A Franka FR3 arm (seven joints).
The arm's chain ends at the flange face. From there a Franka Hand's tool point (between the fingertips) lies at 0.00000 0.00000 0.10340 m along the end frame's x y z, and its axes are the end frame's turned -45 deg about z.
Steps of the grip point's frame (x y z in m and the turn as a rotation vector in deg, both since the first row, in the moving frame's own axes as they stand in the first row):
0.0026 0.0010 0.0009 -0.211 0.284 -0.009
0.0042 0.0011 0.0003 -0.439 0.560 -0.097
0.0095 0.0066 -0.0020 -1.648 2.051 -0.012
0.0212 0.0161 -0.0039 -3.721 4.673 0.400
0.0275 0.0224 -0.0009 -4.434 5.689 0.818
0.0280 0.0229 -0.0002 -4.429 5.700 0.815
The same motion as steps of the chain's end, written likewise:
0.0019 -0.0010 0.0009 0.052 0.350 -0.009
0.0025 -0.0020 0.0003 0.086 0.706 -0.097
0.0067 -0.0015 -0.0019 0.285 2.616 -0.012
0.0157 -0.0024 -0.0033 0.673 5.935 0.400
0.0224 -0.0021 -0.0001 0.887 7.158 0.818
0.0231 -0.0021 0.0006 0.899 7.162 0.815

